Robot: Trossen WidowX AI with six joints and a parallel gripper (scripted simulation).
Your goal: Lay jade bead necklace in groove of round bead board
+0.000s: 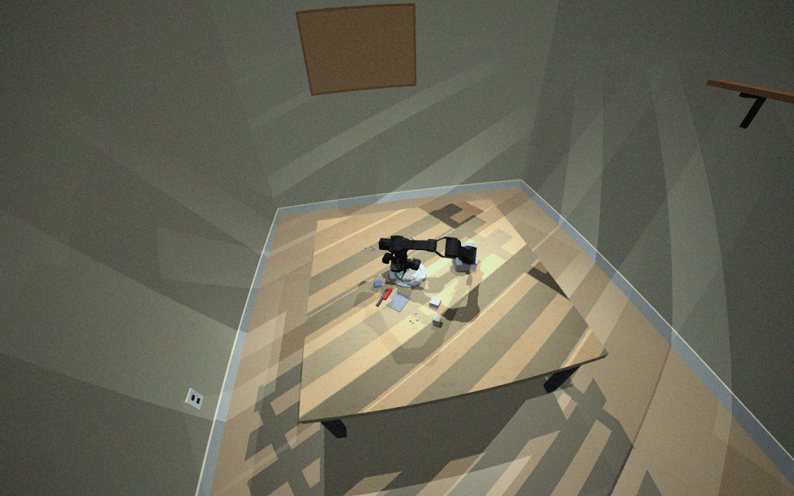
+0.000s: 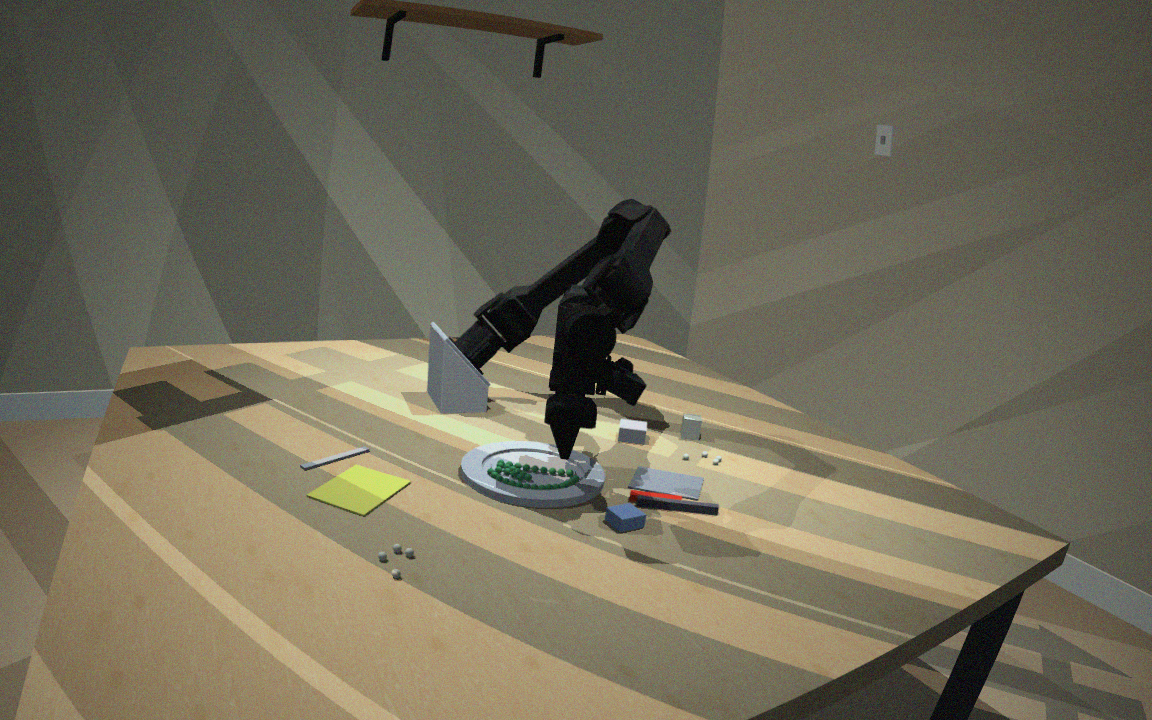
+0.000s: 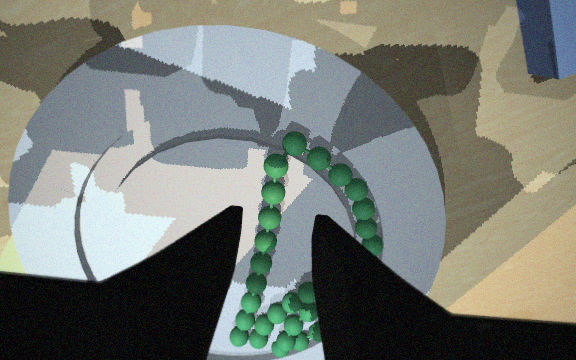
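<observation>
My gripper tip is 4 cm past the round grey bead board, 2 cm to the left of it and 3 cm above it. Round my gripper tip: grey plate: 6 cm ahead, 14 cm to the left, 4 cm below; blue block: 13 cm ahead, 1 cm to the left, 3 cm below; red and black pen: 11 cm ahead, 9 cm to the left, 4 cm below.
</observation>
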